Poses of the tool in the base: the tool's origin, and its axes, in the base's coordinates. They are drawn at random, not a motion.
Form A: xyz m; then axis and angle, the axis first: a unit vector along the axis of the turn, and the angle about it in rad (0 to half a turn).
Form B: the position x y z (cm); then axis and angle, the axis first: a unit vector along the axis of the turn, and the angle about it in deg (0 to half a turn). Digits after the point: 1 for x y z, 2 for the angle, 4 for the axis.
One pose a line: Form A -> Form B
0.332 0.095 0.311 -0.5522 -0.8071 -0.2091 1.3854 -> 33.2 9.5 31.1 -0.5522 -0.8071 -0.2091 79.38
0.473 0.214 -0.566 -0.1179 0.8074 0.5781 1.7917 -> 47.3 21.4 -56.6 -0.1179 0.8074 0.5781 102.66
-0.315 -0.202 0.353 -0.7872 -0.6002 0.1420 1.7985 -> -31.5 -20.2 35.3 -0.7872 -0.6002 0.1420 103.05
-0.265 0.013 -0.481 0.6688 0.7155 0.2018 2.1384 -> -26.5 1.3 -48.1 0.6688 0.7155 0.2018 122.52
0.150 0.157 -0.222 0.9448 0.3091 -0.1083 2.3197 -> 15.0 15.7 -22.2 0.9448 0.3091 -0.1083 132.91
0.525 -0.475 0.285 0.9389 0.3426 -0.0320 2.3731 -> 52.5 -47.5 28.5 0.9389 0.3426 -0.0320 135.97
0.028 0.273 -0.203 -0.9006 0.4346 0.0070 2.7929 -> 2.8 27.3 -20.3 -0.9006 0.4346 0.0070 160.02
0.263 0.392 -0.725 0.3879 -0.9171 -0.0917 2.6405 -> 26.3 39.2 -72.5 0.3879 -0.9171 -0.0917 151.29
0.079 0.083 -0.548 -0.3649 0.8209 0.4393 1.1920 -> 7.9 8.3 -54.8 -0.3649 0.8209 0.4393 68.30
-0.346 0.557 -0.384 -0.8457 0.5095 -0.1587 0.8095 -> -34.6 55.7 -38.4 -0.8457 0.5095 -0.1587 46.38
